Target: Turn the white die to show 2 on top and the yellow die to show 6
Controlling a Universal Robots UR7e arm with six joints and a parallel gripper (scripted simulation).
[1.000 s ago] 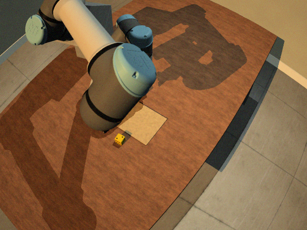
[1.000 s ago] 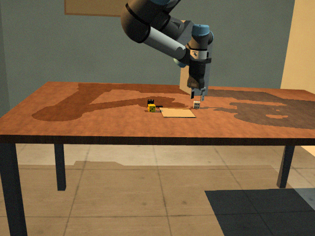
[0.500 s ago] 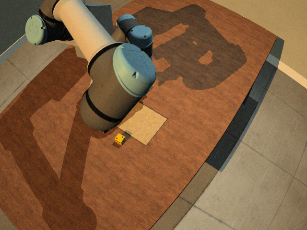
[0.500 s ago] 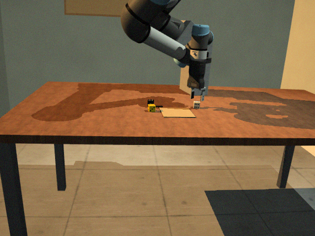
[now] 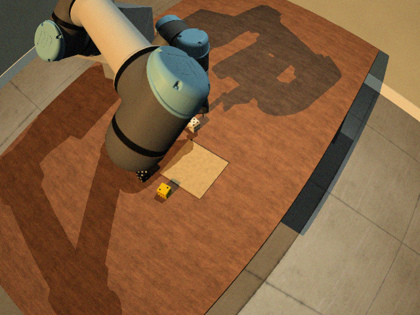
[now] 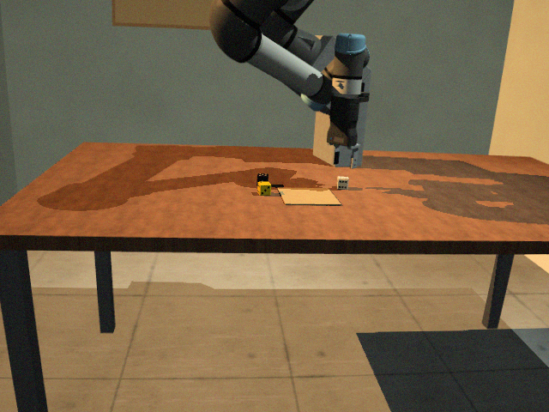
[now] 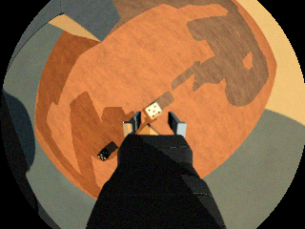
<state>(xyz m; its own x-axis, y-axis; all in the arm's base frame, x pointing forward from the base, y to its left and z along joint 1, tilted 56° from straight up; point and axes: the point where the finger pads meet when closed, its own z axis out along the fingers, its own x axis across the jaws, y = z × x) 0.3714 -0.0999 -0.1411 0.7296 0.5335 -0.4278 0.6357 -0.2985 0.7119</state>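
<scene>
My gripper is now 70 mm above the white die. The rest, counted from my hand: yellow die: 50 mm ahead, 230 mm to the right, 70 mm below; then tan mat: 80 mm ahead, 120 mm to the right, 80 mm below; then black die: 30 mm behind, 220 mm to the right, 70 mm below.
</scene>
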